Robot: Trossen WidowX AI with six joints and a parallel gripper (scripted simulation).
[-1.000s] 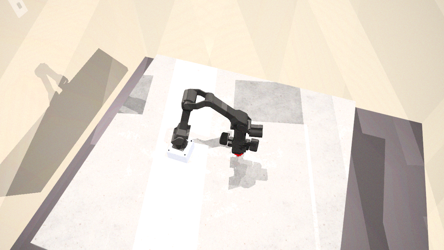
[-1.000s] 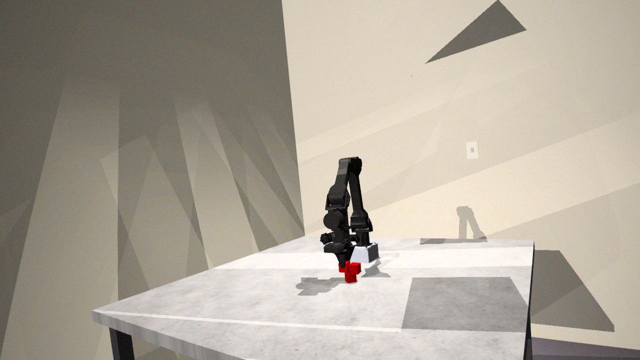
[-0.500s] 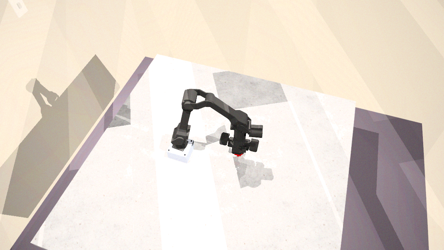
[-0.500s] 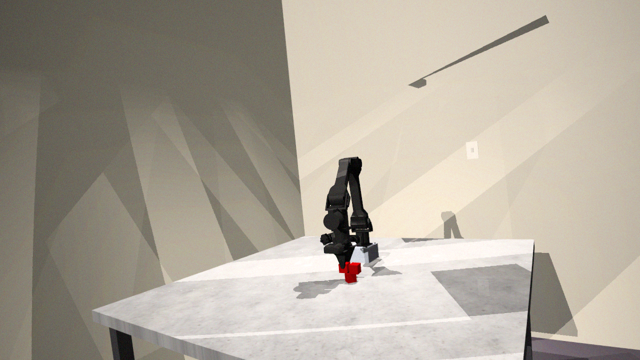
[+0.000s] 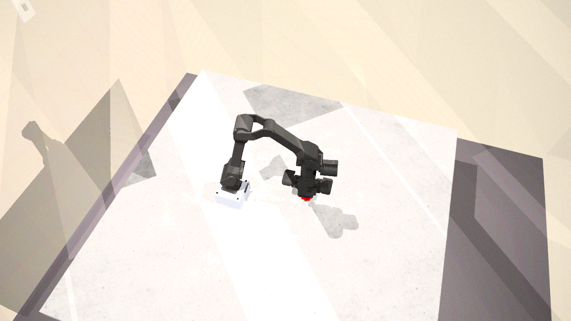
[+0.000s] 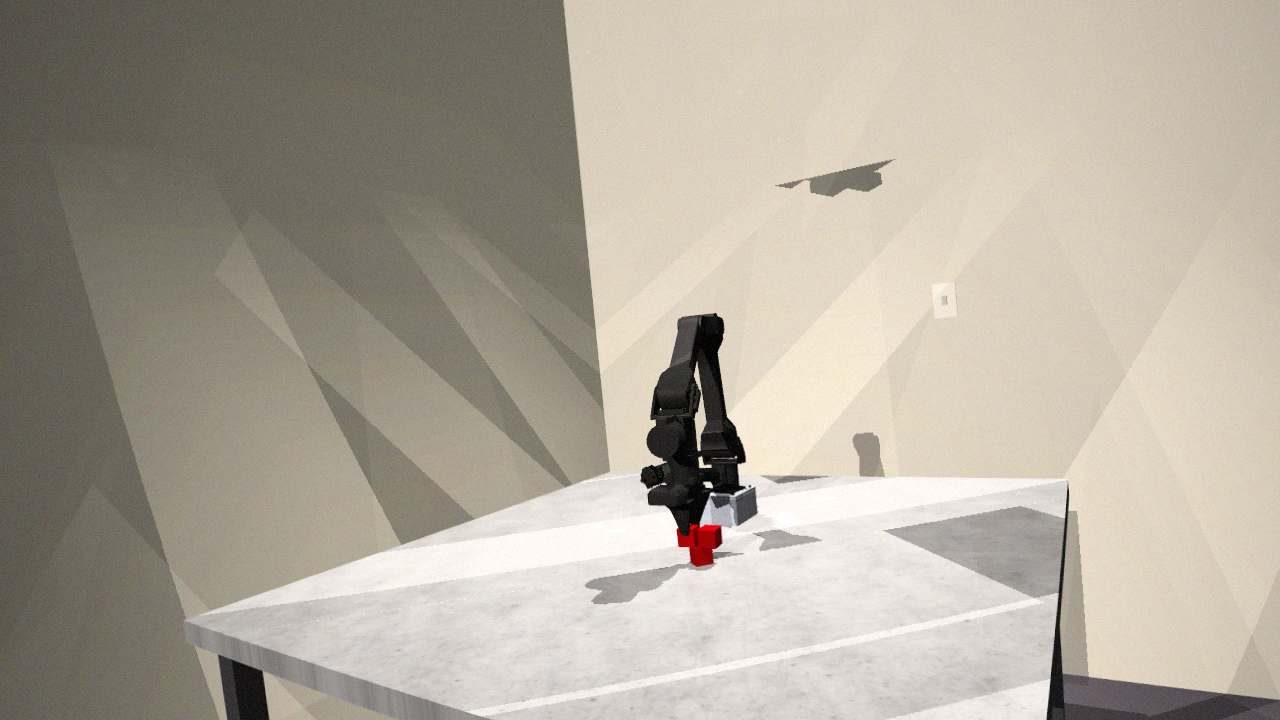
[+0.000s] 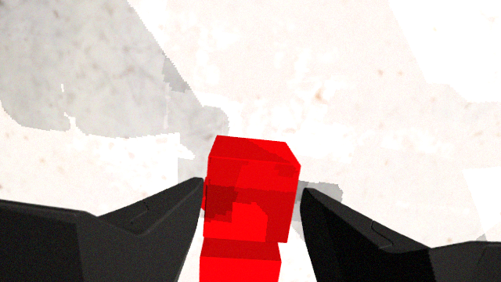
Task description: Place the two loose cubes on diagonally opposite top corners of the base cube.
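Now: the red cube 40 mm to the left of my gripper tip and 10 mm below it.
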